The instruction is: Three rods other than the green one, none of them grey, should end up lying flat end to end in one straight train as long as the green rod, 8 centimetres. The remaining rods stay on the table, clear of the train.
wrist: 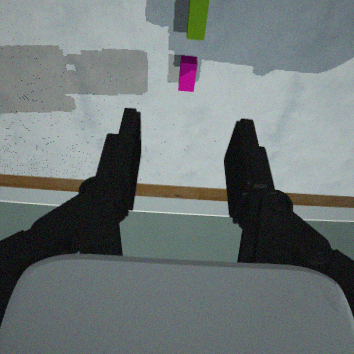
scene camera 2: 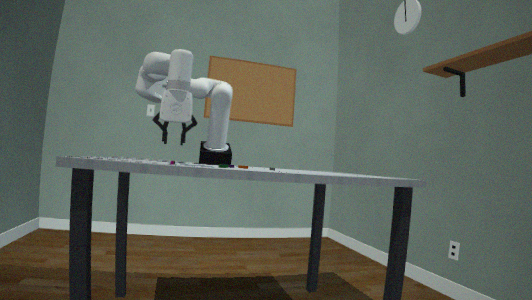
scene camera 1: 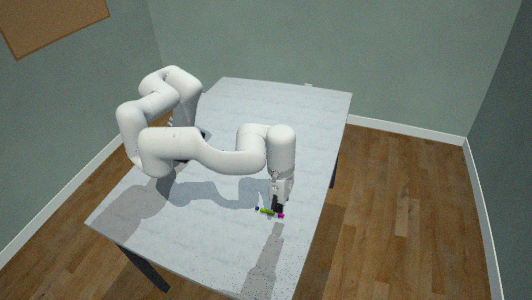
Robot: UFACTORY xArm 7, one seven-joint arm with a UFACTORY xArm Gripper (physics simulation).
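Places are measured from the arm's base along level axes (x ahead, y left, z up), in centimetres.
Where they show: gripper, fingertip midpoint: [wrist: 185, 134] [scene camera 2: 173, 144] [scene camera 1: 280, 205]; arm's base at its link origin: [scene camera 2: 215, 147].
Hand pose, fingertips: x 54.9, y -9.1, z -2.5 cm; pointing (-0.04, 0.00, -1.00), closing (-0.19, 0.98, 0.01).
Observation:
Things, the pixels of their centre, and the offset from my fingertips. Level surfaces: height alone.
- lime rod at the middle of its body: [scene camera 1: 267, 211] dx -5.1, dy -0.8, dz -5.8 cm
- short magenta rod at the middle of its body: [wrist: 187, 73] [scene camera 2: 172, 162] [scene camera 1: 281, 215] dx -0.2, dy +0.1, dz -5.8 cm
- small blue rod at the middle of its body: [scene camera 1: 257, 208] dx -9.0, dy -1.4, dz -5.8 cm
- dark green rod at the middle of its body: [scene camera 2: 223, 166] dx -10.6, dy +16.1, dz -5.8 cm
- purple rod at the middle of its body: [scene camera 2: 227, 165] dx -20.6, dy +16.8, dz -5.8 cm
- orange rod at the middle of its body: [scene camera 2: 243, 167] dx -20.4, dy +23.0, dz -5.8 cm
- grey rod at the middle of its body: [scene camera 2: 272, 168] dx -21.9, dy +34.4, dz -5.8 cm
- pale table at its surface level: dz -6.5 cm
A lime rod [scene camera 1: 267, 211] [wrist: 198, 20] lies on the table. A short magenta rod [scene camera 1: 281, 215] [scene camera 2: 172, 162] [wrist: 187, 76] lies nearly in line with it, with a small gap between their facing ends. A small blue rod [scene camera 1: 257, 208] lies at the lime rod's other end. In scene camera 2, the dark green rod [scene camera 2: 224, 165] lies farther right, with a purple rod [scene camera 2: 232, 166], an orange rod [scene camera 2: 243, 167] and a grey rod [scene camera 2: 272, 169] beyond it. My gripper [scene camera 1: 277, 209] [scene camera 2: 173, 143] [wrist: 185, 134] is open and empty, above the table near the magenta rod. The arm hides the dark green rod in scene camera 1.
The rods lie on a pale table [scene camera 1: 200, 235] [scene camera 2: 350, 177]. Its long edge [scene camera 1: 320, 195] is to the right of the magenta rod in scene camera 1. The arm's shadow falls across the tabletop, including around the lime rod in the wrist view.

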